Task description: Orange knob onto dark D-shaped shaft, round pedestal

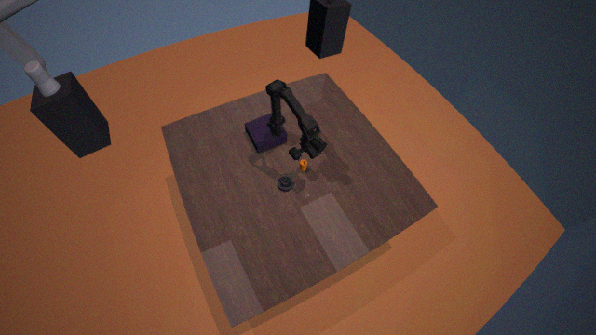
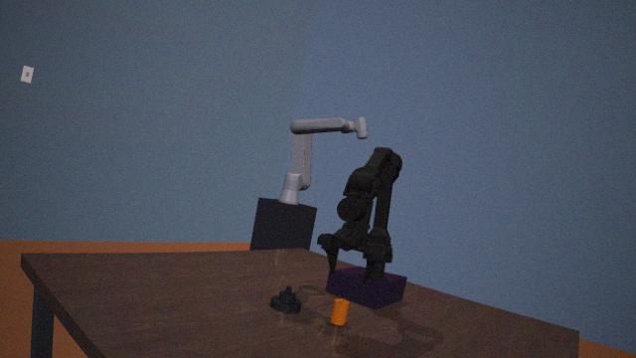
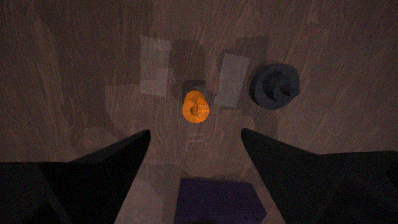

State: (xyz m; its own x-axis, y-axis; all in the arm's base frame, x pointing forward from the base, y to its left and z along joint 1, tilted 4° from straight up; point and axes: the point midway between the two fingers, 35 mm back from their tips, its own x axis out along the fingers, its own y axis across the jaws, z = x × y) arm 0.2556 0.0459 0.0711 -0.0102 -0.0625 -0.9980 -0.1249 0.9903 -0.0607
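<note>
The orange knob is 9 cm below my gripper tip. Also, from my gripper tip: pedestal: 15 cm to the right, 9 cm below, 5 cm ahead.
</note>
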